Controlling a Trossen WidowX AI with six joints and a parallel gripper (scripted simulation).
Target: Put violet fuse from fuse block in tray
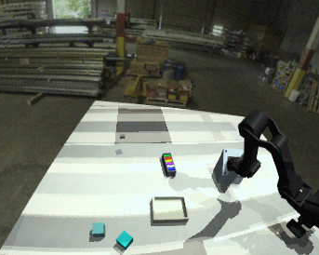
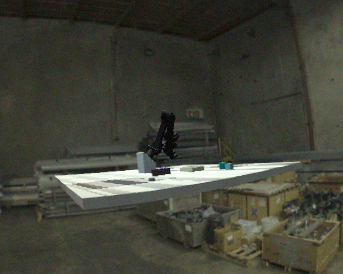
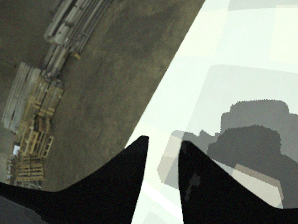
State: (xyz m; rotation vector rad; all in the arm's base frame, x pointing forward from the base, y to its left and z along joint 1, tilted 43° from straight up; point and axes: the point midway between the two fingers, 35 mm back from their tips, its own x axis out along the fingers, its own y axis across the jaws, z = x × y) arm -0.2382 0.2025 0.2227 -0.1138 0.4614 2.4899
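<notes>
Now: gripper tip 550 mm short of the violet fuse, 350 mm to the left of it and 90 mm above it. The rest, counted from my gripper tip: tray 550 mm ahead, 130 mm to the right, 120 mm below.
</notes>
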